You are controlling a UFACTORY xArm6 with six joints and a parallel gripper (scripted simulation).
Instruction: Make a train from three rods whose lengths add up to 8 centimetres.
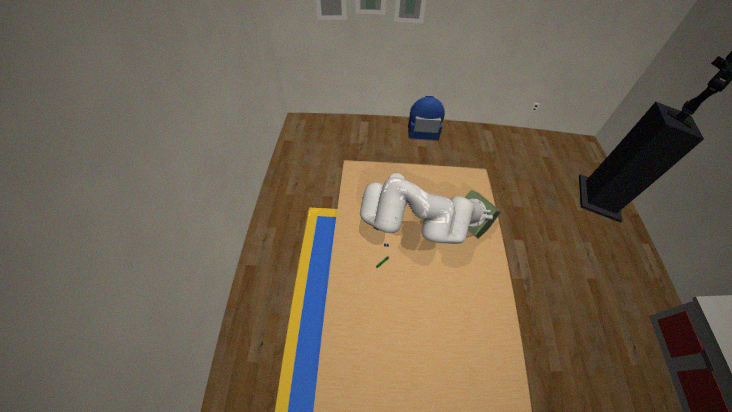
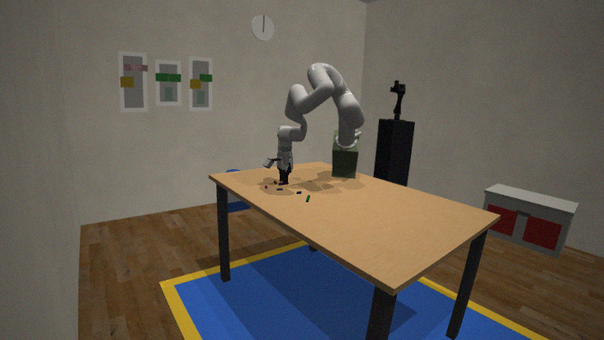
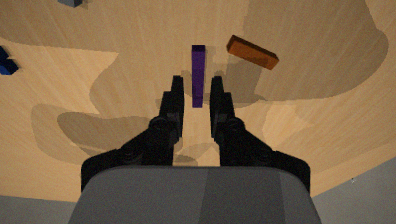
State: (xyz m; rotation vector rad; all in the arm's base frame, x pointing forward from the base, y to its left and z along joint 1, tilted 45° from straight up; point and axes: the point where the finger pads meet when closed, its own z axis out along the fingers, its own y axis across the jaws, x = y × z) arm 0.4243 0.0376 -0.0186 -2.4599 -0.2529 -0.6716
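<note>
My hand is 3 cm above the purple rod. The rest, counted from my hand: magenta rod: 11 cm ahead, 5 cm to the left, 3 cm below; then orange rod: 4 cm ahead, 3 cm to the right, 3 cm below; then grey rod: 5 cm ahead, 10 cm to the left, 3 cm below.
</note>
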